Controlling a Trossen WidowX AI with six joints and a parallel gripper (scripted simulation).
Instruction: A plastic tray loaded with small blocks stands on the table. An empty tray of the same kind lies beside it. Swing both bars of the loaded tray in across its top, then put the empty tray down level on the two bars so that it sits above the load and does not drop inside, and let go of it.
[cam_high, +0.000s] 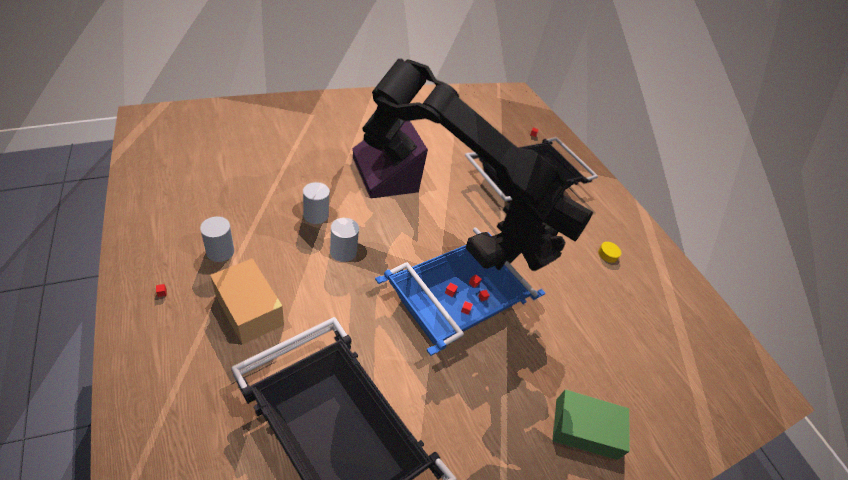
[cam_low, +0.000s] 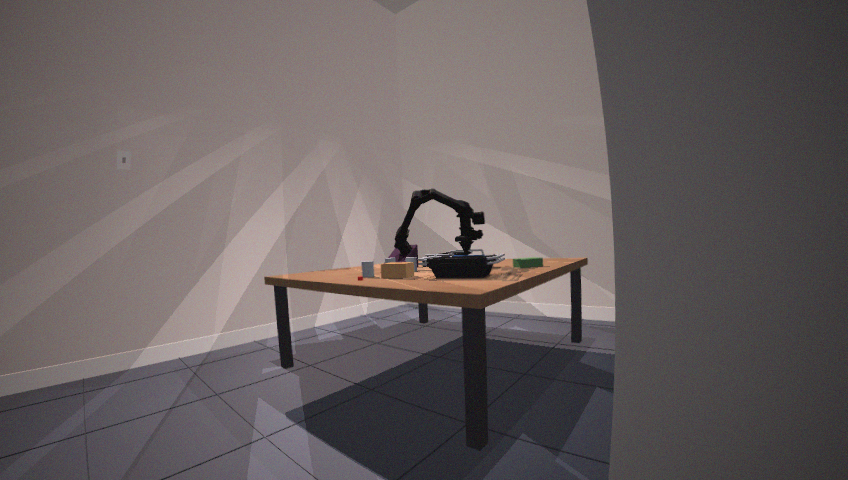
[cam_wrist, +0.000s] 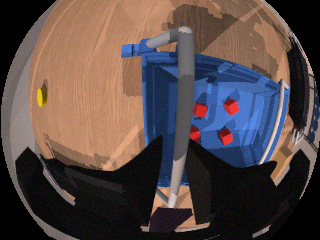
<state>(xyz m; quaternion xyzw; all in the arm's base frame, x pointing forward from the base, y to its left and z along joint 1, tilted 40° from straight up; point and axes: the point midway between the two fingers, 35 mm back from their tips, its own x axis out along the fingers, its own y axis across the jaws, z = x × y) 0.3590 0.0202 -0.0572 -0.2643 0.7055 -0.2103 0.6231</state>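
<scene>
Now: the black tray 280 mm to the left of my gripper tip, 260 mm behind it and 20 mm below it. The rest, counted from my gripper tip: yellow disc (330 mm to the left, 50 mm below, 20 mm ahead); tan box (460 mm to the right, 110 mm behind, 30 mm below); green block (330 mm ahead, 40 mm below, 10 mm to the right).
</scene>
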